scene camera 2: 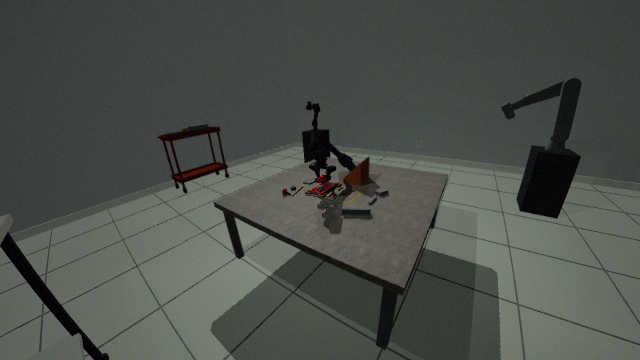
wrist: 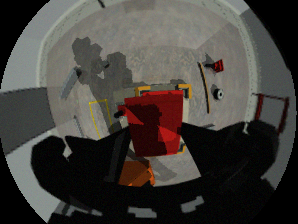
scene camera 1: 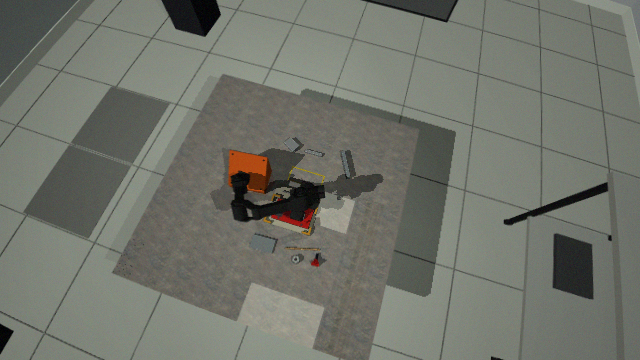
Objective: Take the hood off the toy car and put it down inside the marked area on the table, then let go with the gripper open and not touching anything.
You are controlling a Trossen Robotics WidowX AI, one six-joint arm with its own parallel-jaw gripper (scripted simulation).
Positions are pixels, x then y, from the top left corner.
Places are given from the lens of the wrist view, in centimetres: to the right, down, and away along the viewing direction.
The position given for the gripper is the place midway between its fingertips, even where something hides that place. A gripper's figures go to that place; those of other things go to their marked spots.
gripper (wrist: 155, 126): 1, 2, 10
car hood (wrist: 155, 121): 1, 1, 8
